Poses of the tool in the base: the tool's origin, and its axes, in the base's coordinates. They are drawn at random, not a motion.
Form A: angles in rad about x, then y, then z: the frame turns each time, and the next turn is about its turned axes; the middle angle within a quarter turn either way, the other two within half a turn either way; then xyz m.
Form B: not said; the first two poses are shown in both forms.
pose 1, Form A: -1.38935, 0.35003, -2.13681, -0.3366, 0.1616, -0.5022
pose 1, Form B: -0.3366, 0.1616, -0.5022, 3.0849, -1.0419, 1.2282
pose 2, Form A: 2.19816, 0.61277, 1.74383, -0.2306, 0.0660, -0.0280
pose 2, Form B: -0.2306, 0.0660, -0.0280, -1.7815, -0.8321, -2.3649
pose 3, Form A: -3.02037, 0.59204, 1.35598, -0.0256, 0.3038, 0.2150
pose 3, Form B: -0.0256, 0.3038, 0.2150, -1.3930, 0.0001, -2.5387
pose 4, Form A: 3.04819, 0.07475, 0.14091, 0.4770, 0.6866, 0.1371
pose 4, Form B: 0.4770, 0.6866, 0.1371, -0.1338, -0.0868, 3.0593
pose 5, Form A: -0.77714, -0.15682, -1.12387, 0.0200, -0.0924, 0.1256
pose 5, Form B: 0.0200, -0.0924, 0.1256, -0.9489, -0.7484, -0.2802
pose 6, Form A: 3.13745, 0.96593, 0.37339, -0.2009, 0.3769, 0.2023
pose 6, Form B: -0.2009, 0.3769, 0.2023, -0.5992, -0.8748, -2.6614
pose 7, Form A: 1.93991, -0.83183, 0.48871, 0.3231, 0.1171, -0.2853
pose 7, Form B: 0.3231, 0.1171, -0.2853, -0.9182, -0.2038, 1.8216
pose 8, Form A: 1.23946, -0.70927, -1.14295, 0.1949, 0.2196, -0.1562
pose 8, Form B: 0.1949, 0.2196, -0.1562, -1.0521, 0.8827, 1.1716
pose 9, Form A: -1.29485, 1.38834, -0.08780, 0.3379, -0.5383, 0.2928
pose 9, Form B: 0.3379, -0.5383, 0.2928, -1.3859, 0.1836, -1.5205
